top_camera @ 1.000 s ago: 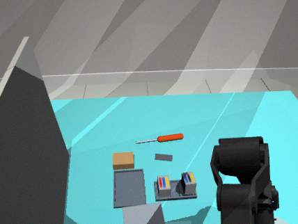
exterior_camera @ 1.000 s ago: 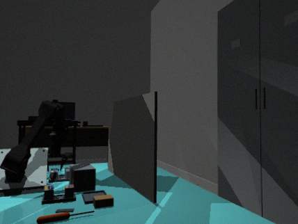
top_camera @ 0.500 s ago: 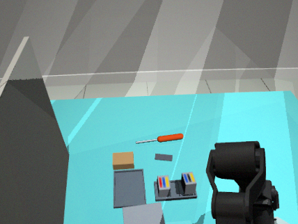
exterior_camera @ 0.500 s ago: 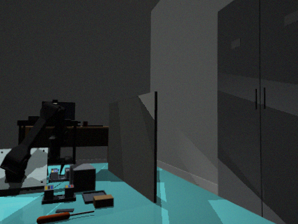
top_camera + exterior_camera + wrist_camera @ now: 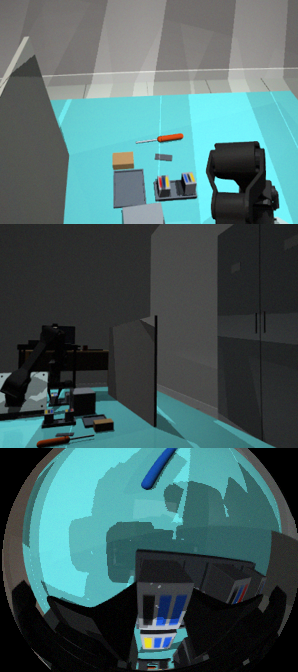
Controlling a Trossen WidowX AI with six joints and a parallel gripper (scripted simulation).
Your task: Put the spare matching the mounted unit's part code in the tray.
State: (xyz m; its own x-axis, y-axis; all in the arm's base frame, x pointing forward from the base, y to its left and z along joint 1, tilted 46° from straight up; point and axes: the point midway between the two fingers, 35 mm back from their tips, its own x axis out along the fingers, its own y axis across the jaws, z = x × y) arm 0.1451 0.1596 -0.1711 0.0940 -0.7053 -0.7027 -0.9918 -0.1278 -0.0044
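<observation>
The dark tray is 41 cm to the right of my gripper tip, 20 cm ahead of it and 1 cm below it. The rest, counted from my gripper tip: grey rack 40 cm to the right, 6 cm ahead, 1 cm below; then tall dark panel 38 cm ahead, 21 cm above, 19 cm to the right; then grey mounted unit 21 cm to the right, 14 cm ahead, 3 cm above.
</observation>
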